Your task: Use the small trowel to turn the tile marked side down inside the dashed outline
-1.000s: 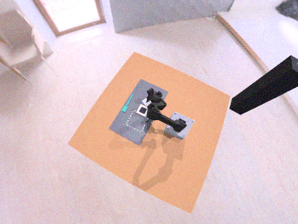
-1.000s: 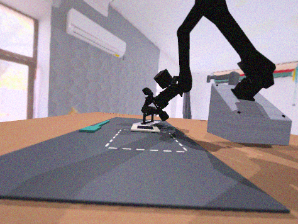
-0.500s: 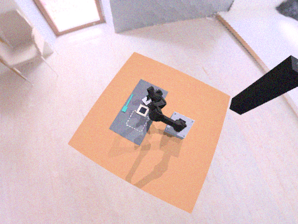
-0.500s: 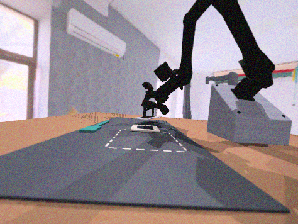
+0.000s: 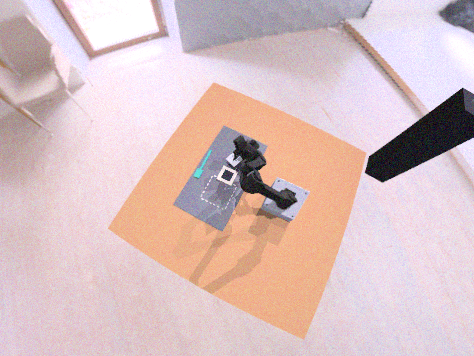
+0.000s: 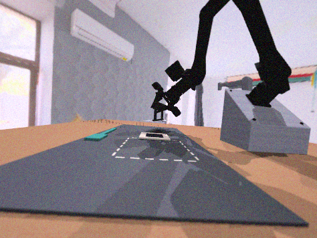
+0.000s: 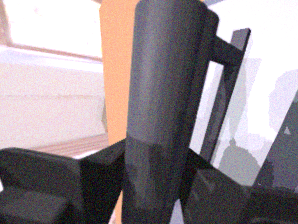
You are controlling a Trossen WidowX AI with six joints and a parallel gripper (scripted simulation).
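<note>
My gripper tip is 2 cm past the small trowel, 1 cm to the right of it and 1 cm above it. Round my gripper tip: dark mat (2 cm ahead, 15 cm to the left, 12 cm below); white tile (2 cm behind, 15 cm to the left, 9 cm below); teal trowel (15 cm ahead, 17 cm to the left, 10 cm below).
</note>
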